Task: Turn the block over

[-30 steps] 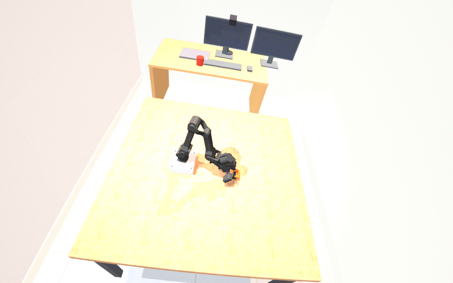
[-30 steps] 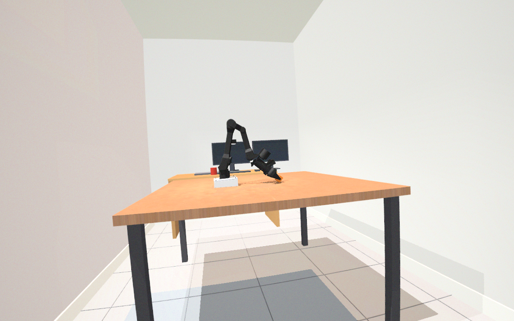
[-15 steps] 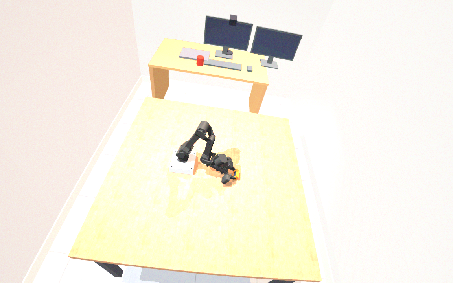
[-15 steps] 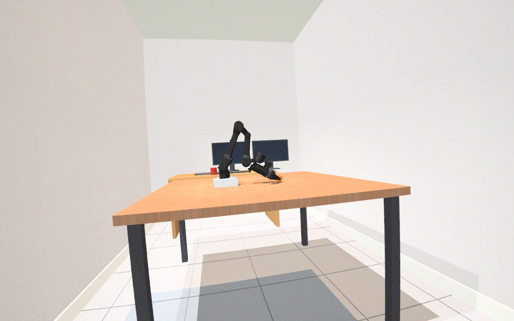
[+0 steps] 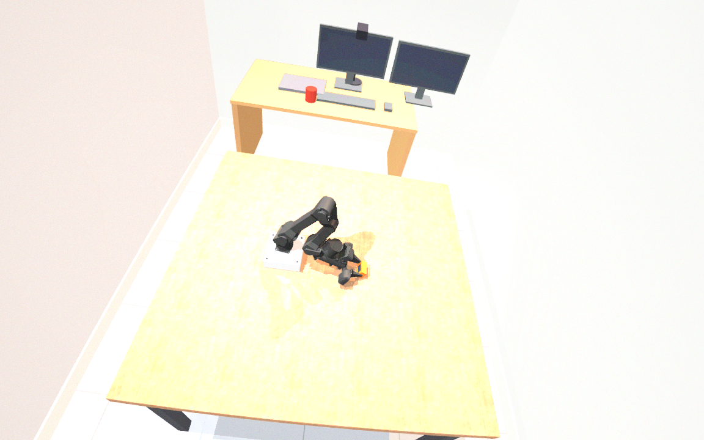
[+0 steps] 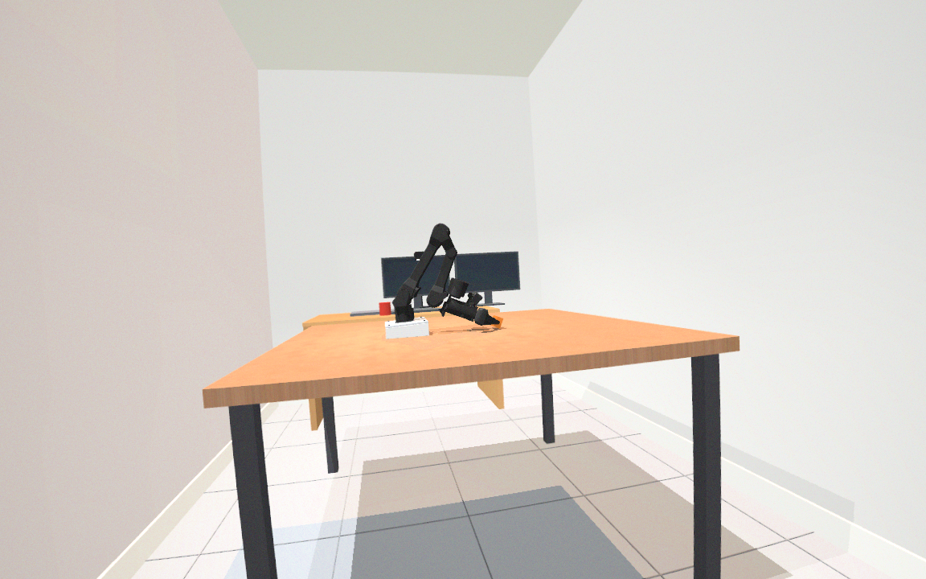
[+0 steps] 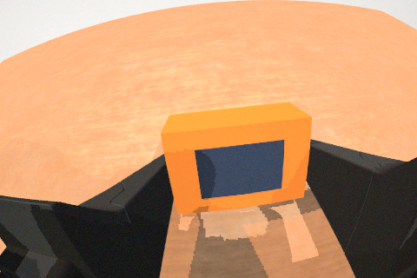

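Right now the orange block is 1 cm behind my gripper tip.
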